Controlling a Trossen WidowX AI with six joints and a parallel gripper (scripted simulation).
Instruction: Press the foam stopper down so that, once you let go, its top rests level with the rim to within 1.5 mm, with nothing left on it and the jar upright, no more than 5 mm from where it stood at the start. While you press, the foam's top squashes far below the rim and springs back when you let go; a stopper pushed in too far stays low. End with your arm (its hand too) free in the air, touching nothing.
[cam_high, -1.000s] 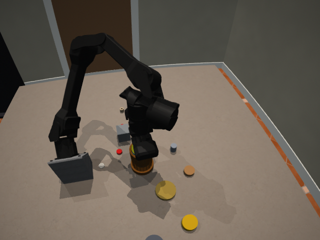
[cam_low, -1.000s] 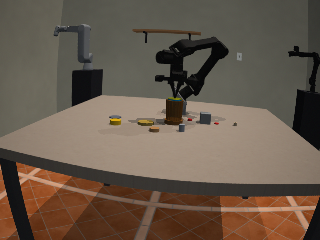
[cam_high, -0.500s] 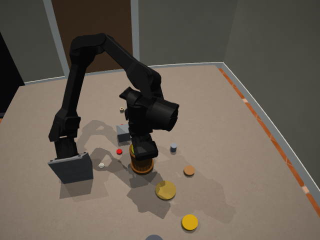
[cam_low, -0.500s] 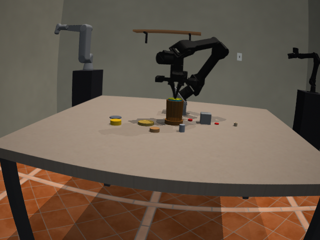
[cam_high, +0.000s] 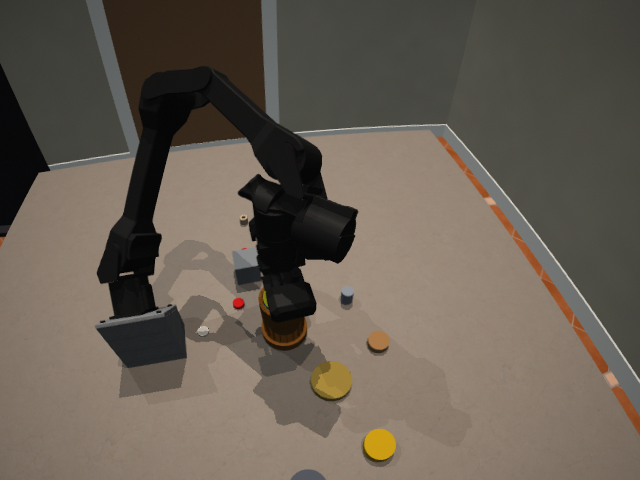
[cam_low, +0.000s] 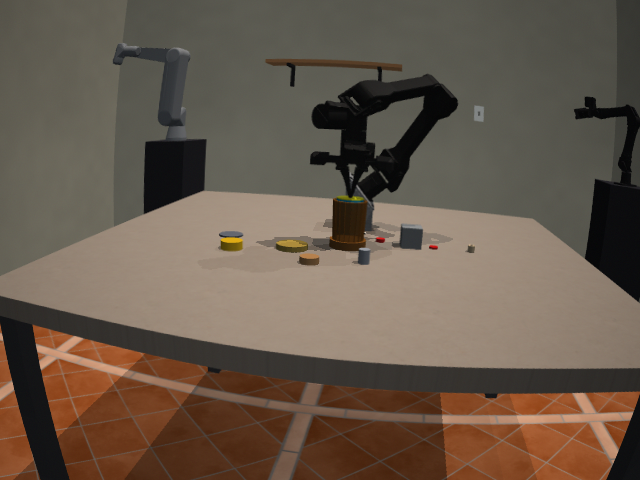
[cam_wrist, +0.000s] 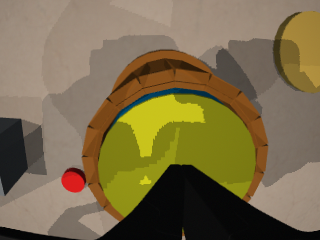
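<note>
Right now the foam stopper is 50 mm below my hand. The rest, counted from my hand: small grey cylinder (130 mm ahead, 60 mm to the left, 130 mm below); then olive disc (80 mm ahead, 110 mm to the right, 140 mm below); then red button (90 mm behind, 60 mm to the left, 140 mm below).
</note>
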